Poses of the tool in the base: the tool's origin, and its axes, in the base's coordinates. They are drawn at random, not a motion.
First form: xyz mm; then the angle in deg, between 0 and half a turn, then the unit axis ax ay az.
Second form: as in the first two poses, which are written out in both.
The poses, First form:
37, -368, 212, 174.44, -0.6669, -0.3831, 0.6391
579, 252, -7, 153.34, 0.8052, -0.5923, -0.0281
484, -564, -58, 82.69, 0.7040, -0.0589, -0.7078
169, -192, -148, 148.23, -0.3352, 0.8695, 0.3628
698, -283, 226, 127.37, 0.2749, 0.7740, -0.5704
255, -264, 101, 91.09, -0.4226, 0.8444, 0.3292
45, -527, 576, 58.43, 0.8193, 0.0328, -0.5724
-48, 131, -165, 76.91, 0.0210, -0.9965, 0.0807
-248, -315, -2, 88.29, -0.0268, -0.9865, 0.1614
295, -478, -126, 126.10, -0.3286, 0.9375, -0.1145
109, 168, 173, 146.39, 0.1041, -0.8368, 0.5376
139, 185, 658, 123.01, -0.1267, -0.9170, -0.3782
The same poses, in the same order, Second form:
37, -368, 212, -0.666, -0.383, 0.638, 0.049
579, 252, -7, 0.784, -0.576, -0.027, 0.231
484, -564, -58, 0.465, -0.039, -0.468, 0.751
169, -192, -148, -0.322, 0.836, 0.349, 0.274
698, -283, 226, 0.246, 0.694, -0.511, 0.443
255, -264, 101, -0.302, 0.603, 0.235, 0.700
45, -527, 576, 0.400, 0.016, -0.279, 0.873
-48, 131, -165, 0.013, -0.620, 0.050, 0.783
-248, -315, -2, -0.019, -0.687, 0.112, 0.718
295, -478, -126, -0.293, 0.836, -0.102, 0.453
109, 168, 173, 0.100, -0.801, 0.515, 0.289
139, 185, 658, -0.111, -0.806, -0.332, 0.477

